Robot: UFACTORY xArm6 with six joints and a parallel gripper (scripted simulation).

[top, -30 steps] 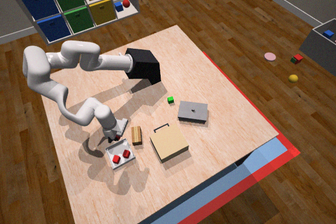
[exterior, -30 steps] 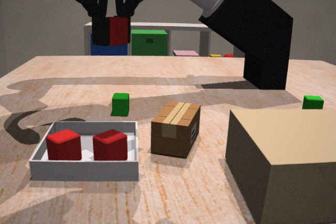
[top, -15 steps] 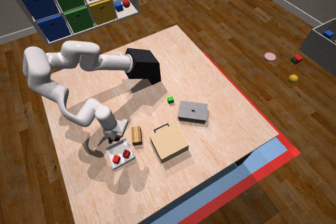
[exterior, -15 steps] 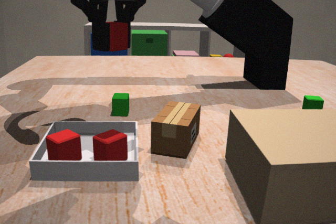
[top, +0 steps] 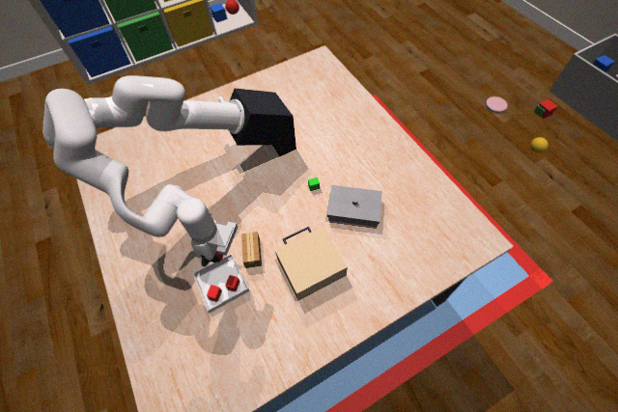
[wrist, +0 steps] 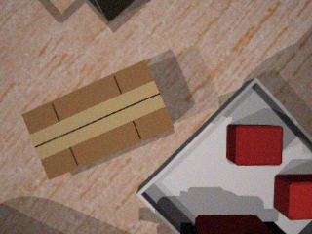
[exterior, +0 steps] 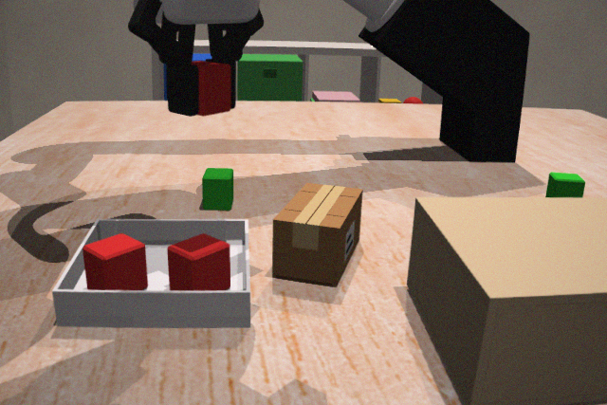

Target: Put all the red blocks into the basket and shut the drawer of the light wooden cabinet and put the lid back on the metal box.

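My gripper is now 150 mm above the grey basket, 30 mm to the left of it and 30 mm short of it. The rest, counted from my hand: drawer: 260 mm to the left, 120 mm below, 120 mm ahead; then light wooden cabinet: 260 mm to the left, 130 mm ahead, 120 mm below; then cardboard box: 120 mm below, 110 mm to the left, 10 mm behind.
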